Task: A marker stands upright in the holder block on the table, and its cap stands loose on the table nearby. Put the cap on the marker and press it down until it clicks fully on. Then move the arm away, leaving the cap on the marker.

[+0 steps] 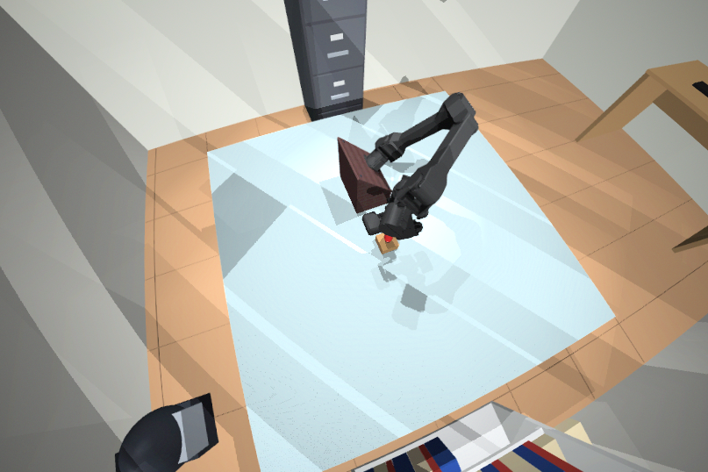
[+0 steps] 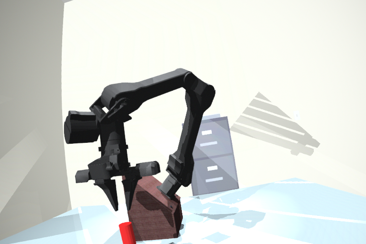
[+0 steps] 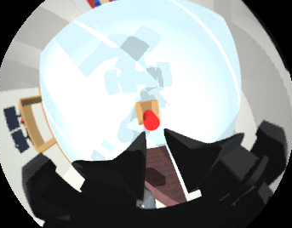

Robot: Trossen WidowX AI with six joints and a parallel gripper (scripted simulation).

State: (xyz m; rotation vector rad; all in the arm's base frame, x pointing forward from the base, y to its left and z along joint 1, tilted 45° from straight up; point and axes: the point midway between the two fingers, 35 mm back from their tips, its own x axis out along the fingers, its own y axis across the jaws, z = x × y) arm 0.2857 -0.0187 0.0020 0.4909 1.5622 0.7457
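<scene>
The red cap is 60 mm below my gripper tip.
</scene>
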